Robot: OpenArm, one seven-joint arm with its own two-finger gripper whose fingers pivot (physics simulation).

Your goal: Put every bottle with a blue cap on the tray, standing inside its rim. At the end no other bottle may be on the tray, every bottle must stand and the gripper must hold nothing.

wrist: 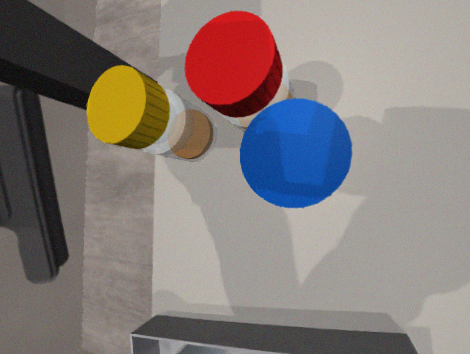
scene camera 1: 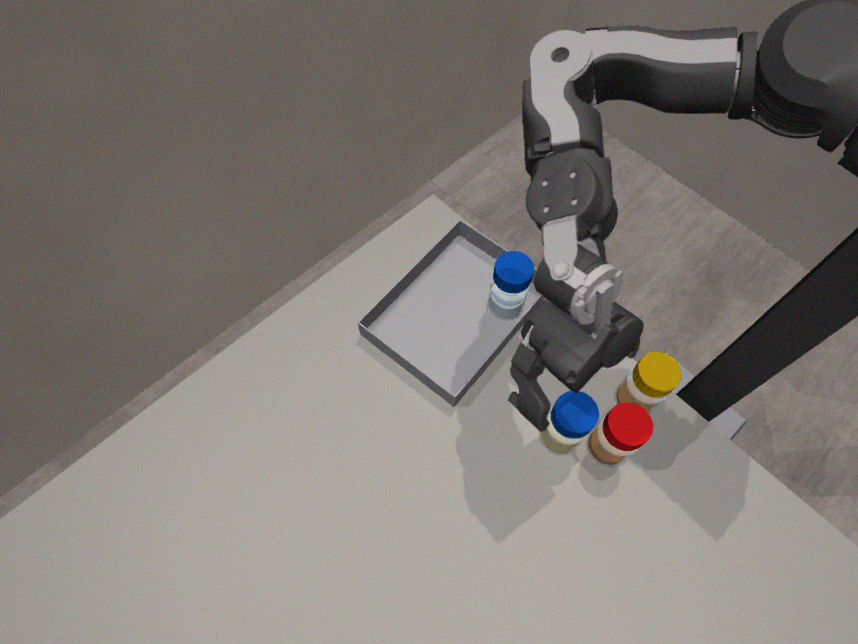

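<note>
One blue-capped bottle (scene camera 1: 512, 273) stands inside the rim of the grey tray (scene camera 1: 407, 366) (wrist: 280, 326), near its right corner. A second blue-capped bottle (scene camera 1: 574, 415) (wrist: 296, 152) stands on the table outside the tray, close beside a red-capped bottle (scene camera 1: 626, 428) (wrist: 231, 59). A yellow-capped bottle (scene camera 1: 655, 375) (wrist: 117, 106) stands near the table edge. My gripper (scene camera 1: 580, 390) is open and empty, above and slightly to the tray side of the second blue-capped bottle. One finger shows at the left of the wrist view; the other is hidden.
The red-capped and yellow-capped bottles stand close together on the right of the second blue-capped bottle in the scene view. A black beam (scene camera 1: 776, 325) (wrist: 45, 45) passes beyond the table edge near them. The table (scene camera 1: 277, 485) extends to the lower left.
</note>
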